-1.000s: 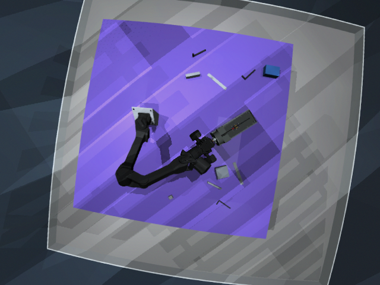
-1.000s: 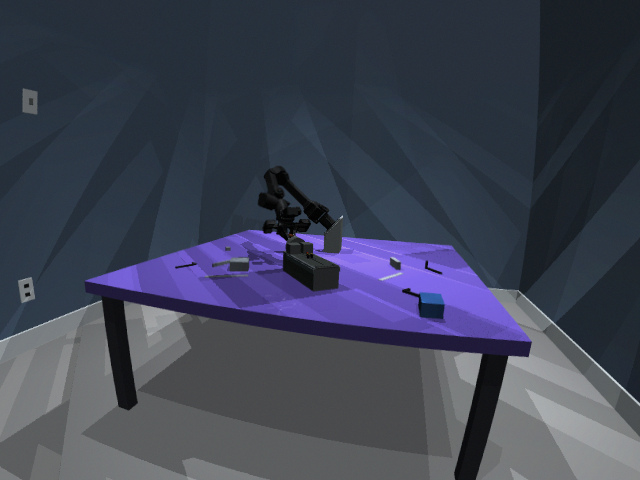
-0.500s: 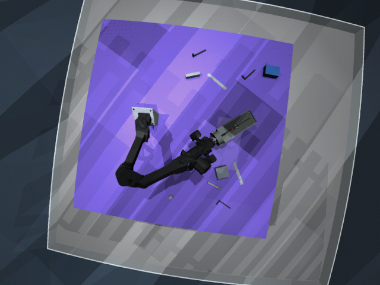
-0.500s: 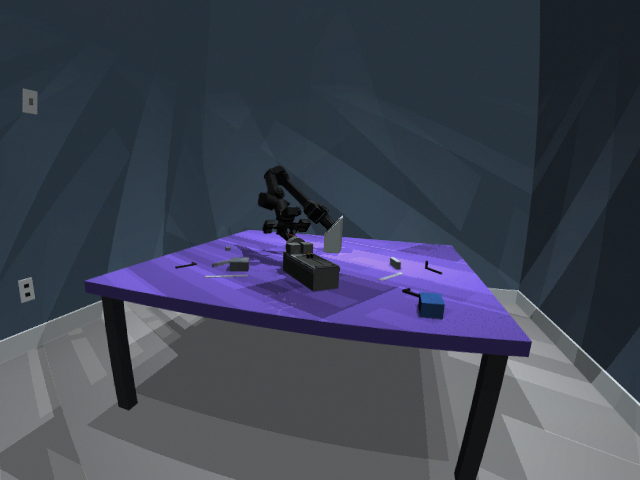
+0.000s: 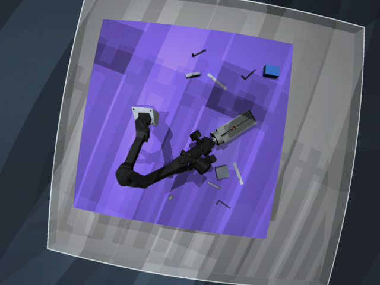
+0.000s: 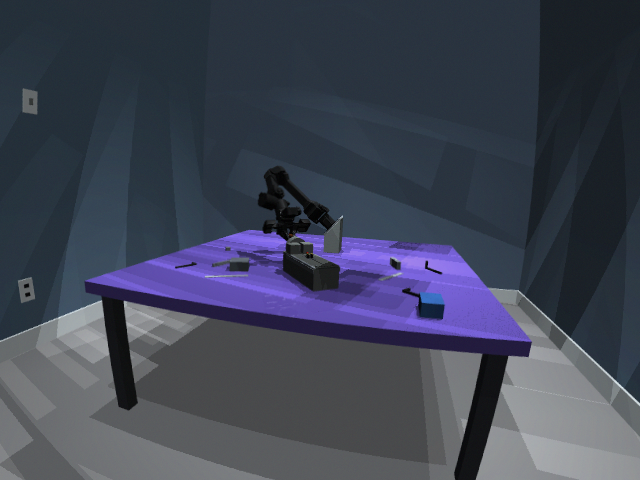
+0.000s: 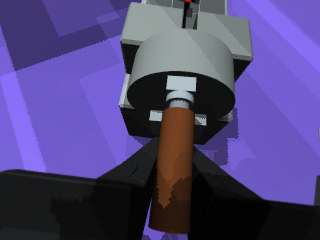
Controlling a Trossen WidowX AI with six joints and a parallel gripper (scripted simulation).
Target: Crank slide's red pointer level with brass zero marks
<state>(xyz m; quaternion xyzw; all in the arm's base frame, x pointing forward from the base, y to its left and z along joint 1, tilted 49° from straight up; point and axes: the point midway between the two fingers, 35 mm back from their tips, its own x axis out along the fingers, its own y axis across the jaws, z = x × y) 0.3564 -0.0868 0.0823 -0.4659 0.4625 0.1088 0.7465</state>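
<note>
Right now my gripper tip is 1 cm past the brown crank handle, 1 cm to the left of it and 3 cm below it. Also, from my gripper tip: dark L-shaped key (11 cm ahead, 38 cm to the right, 9 cm below); then red pointer (12 cm ahead, 8 cm to the left, 1 cm below); then grey block (9 cm ahead, 18 cm to the right, 8 cm below).
</note>
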